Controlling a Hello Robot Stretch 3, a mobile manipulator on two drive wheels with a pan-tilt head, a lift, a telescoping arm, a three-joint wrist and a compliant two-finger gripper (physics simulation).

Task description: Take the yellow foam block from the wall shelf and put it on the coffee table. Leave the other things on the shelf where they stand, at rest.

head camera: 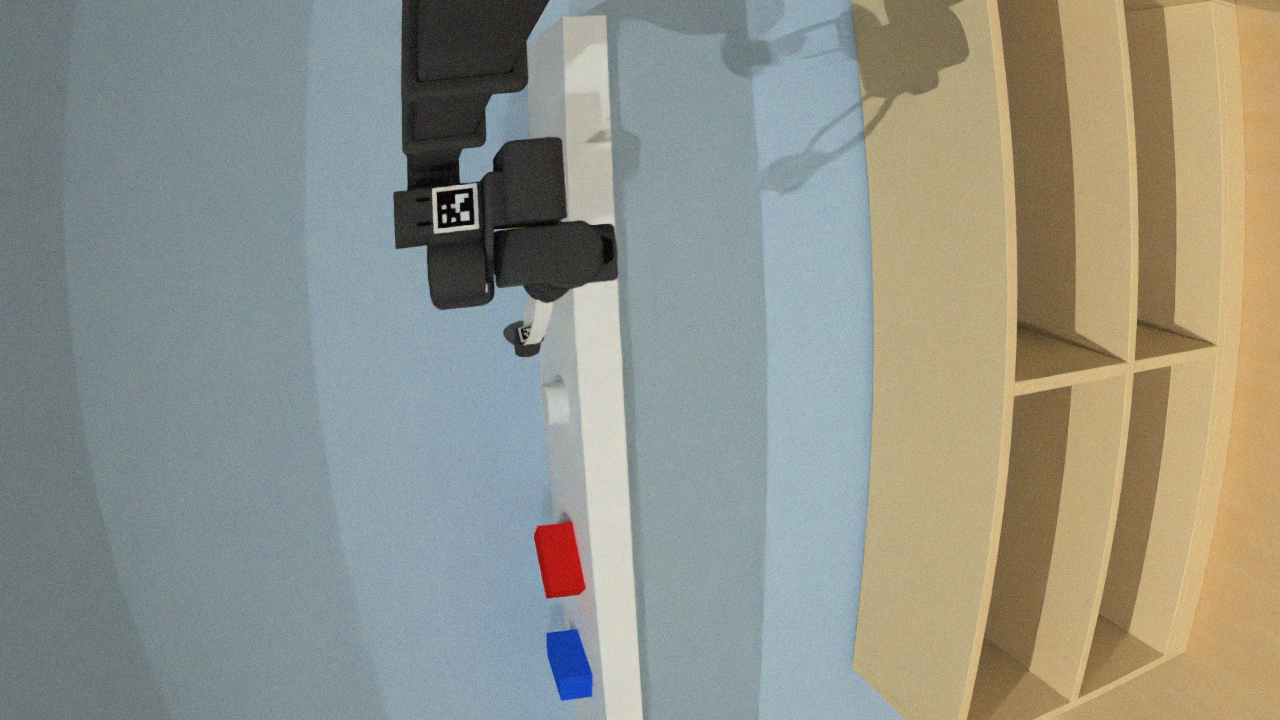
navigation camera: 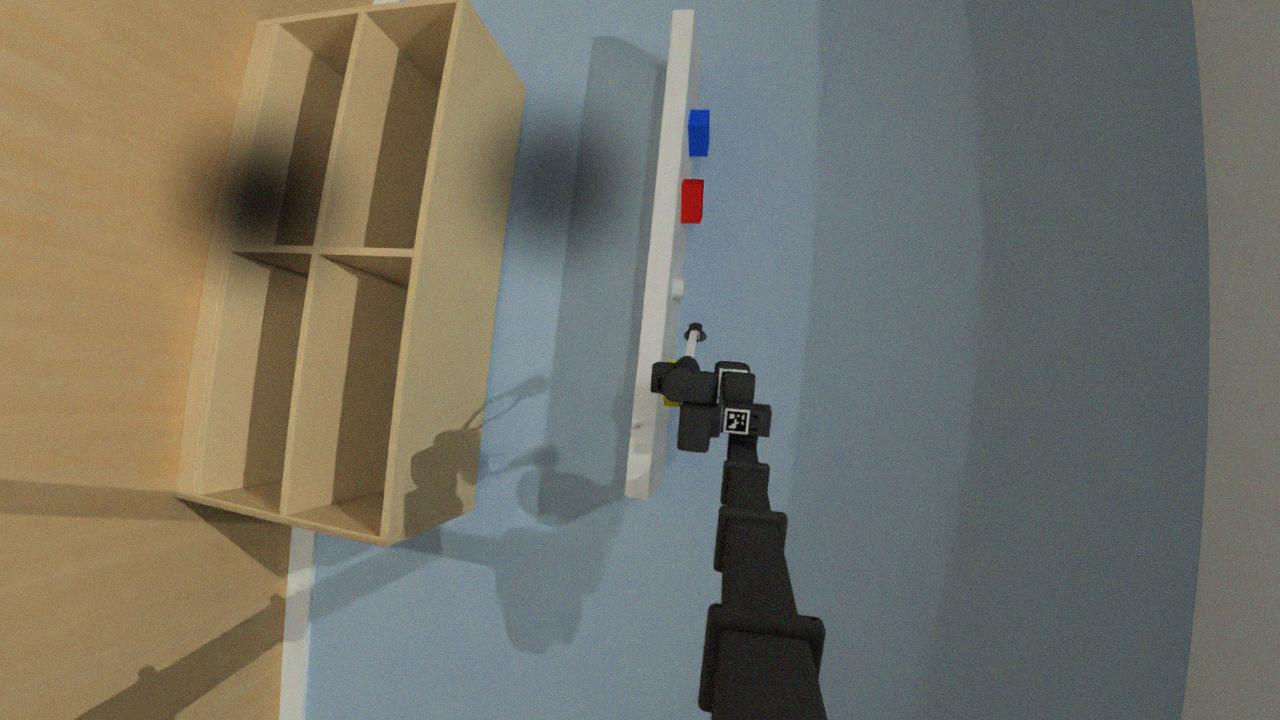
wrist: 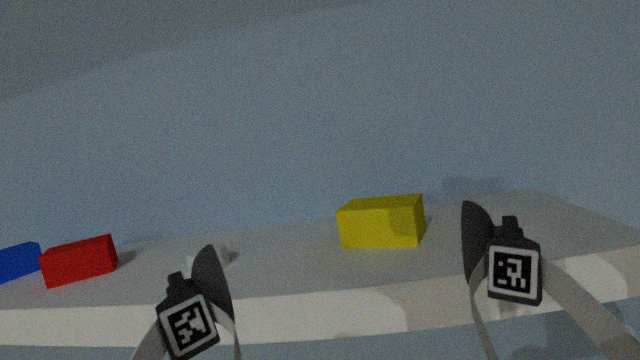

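Places are measured from the robot's base along level axes (x right, y down, z ahead), in millimetres.
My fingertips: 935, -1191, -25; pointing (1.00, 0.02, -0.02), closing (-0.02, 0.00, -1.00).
Note:
For each thing: its top centre in the pictures, then the offset to it from my fingertips, as dx, dy, dz. "*": a spot on its surface instead.
- yellow foam block, centre of its top: point(navigation camera: 685, 385) +224, +29, -58
- white cylinder, centre of its top: point(head camera: 544, 404) point(navigation camera: 684, 289) +225, +50, +159
- red block, centre of its top: point(head camera: 541, 563) point(navigation camera: 702, 201) +272, +29, +370
- blue block, centre of its top: point(head camera: 553, 667) point(navigation camera: 708, 133) +315, +29, +547
- wooden compartment unit, a spot on its surface: point(head camera: 930, 358) * +203, +580, +157
The yellow foam block point(navigation camera: 671, 402) point(wrist: 380, 227) lies on the white wall shelf point(head camera: 604, 402) point(navigation camera: 665, 197) point(wrist: 310, 312). In the head view my wrist hides nearly all of it. My gripper point(wrist: 341, 252) is open, with its fingers wide apart and nothing between the tips. In the wrist view the block appears between the two fingers, nearer the right one and further back, with a gap on each side. In the head and navigation views one finger shows beyond the wrist. The coffee table does not show in these views.
A white cylinder point(head camera: 555, 402) point(navigation camera: 677, 288) point(wrist: 227, 254), a red block point(head camera: 559, 561) point(navigation camera: 691, 201) point(wrist: 80, 261) and a blue block point(head camera: 569, 664) point(navigation camera: 699, 132) point(wrist: 19, 262) stand along the shelf. The left finger partly covers the cylinder in the wrist view. A wooden compartment unit point(head camera: 930, 358) point(navigation camera: 456, 295) stands below.

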